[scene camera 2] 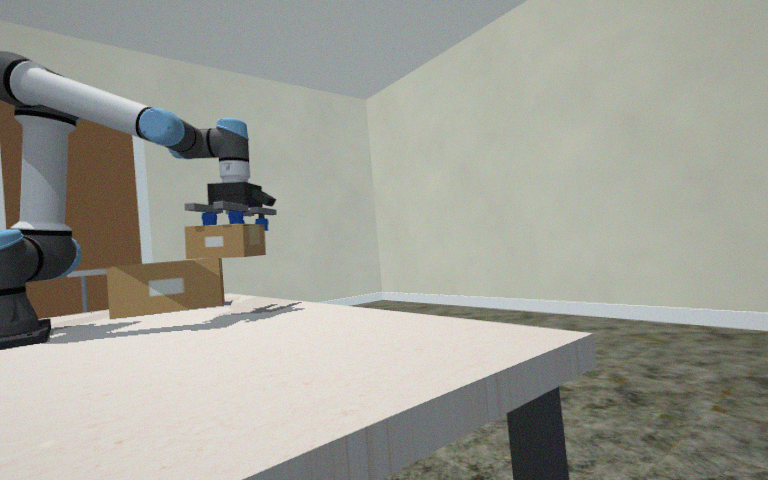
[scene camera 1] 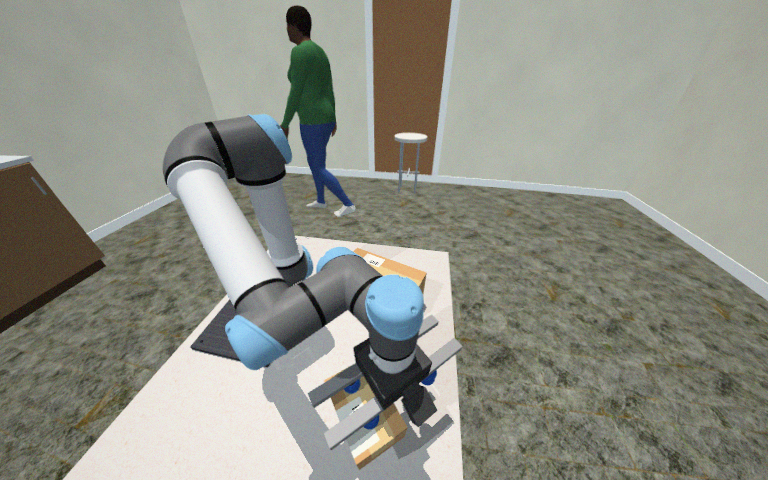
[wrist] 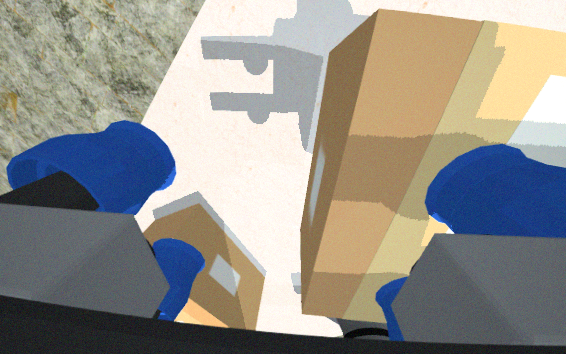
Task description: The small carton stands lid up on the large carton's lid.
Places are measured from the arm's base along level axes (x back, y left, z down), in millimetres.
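Pixels of known places: end effector, tool point: (wrist: 285, 225).
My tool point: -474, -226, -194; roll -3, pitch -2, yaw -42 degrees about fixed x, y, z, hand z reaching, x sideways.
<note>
Behind a point stands the place of what it marks, as x, y, z.
The small tan carton (scene camera 1: 380, 438) {-469, -327, -202} (scene camera 2: 215, 243) {-389, -309, -160} (wrist: 400, 100) {-492, -297, -203} hangs level in the air, lid up, under my suction gripper (scene camera 1: 390, 390) {-474, -226, -194} (scene camera 2: 235, 217). Two of the blue cups are on its lid; the other cups are off to its side, over no carton. The gripper is shut on the small carton. The large carton (scene camera 1: 396, 267) {-450, 197, -132} (scene camera 2: 130, 288) {-277, 134, -61} (wrist: 180, 225) {-507, 49, -43} stands on the table behind, partly hidden by the arm in scene camera 1 and by cups in the wrist view. In scene camera 2 the small carton's underside appears near the height of the large carton's top.
The pale table (scene camera 1: 169, 418) {109, -332, 22} (scene camera 2: 339, 367) {-340, -883, 22} (wrist: 240, 165) {-493, -98, 22} carries the arm's dark base plate (scene camera 1: 212, 342) {133, -116, 5}. A person in green (scene camera 1: 311, 84) is on the floor behind the table. A white stool (scene camera 1: 410, 137) stands by the door, and a brown cabinet (scene camera 1: 39, 237) is at the left.
</note>
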